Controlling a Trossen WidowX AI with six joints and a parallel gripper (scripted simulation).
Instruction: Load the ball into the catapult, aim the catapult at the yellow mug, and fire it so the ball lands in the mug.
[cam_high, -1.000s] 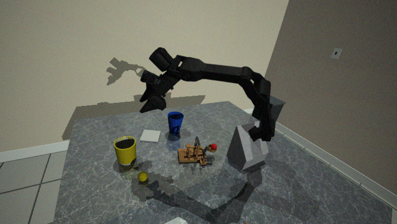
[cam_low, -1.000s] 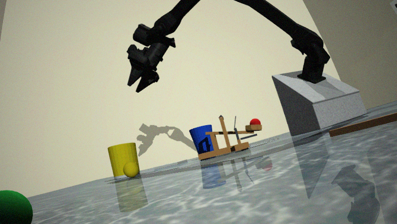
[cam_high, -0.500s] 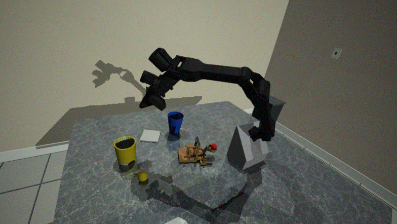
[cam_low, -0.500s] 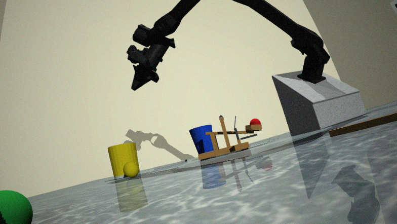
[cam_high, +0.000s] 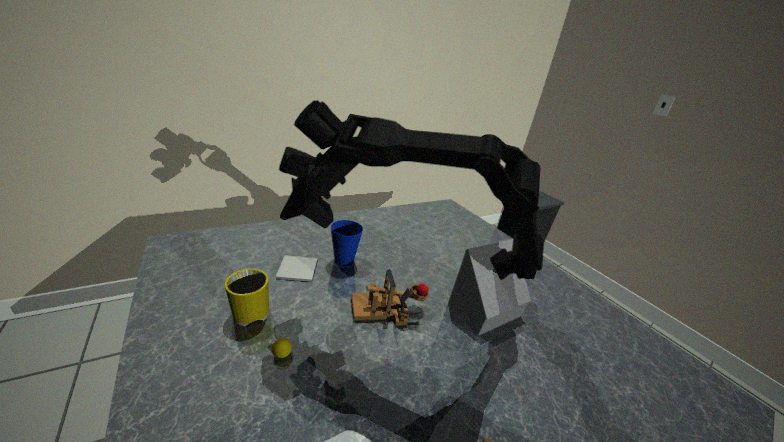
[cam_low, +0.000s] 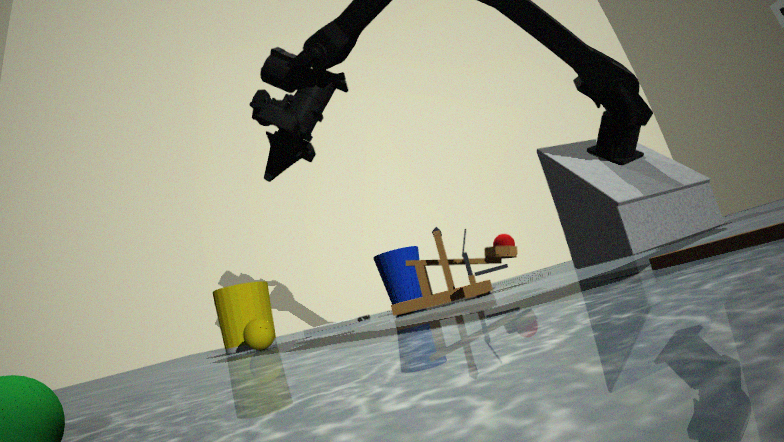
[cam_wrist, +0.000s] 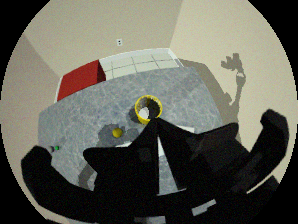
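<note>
My gripper tip is now 310 mm past the red ball, 200 mm above it and 150 mm to the right of it. Round my gripper tip: yellow ball (240 mm below, 100 mm to the left, 50 mm ahead); then flat white tile (260 mm below, 150 mm to the right, 90 mm behind); then yellow mug (230 mm below, 70 mm ahead, 40 mm to the right).
</note>
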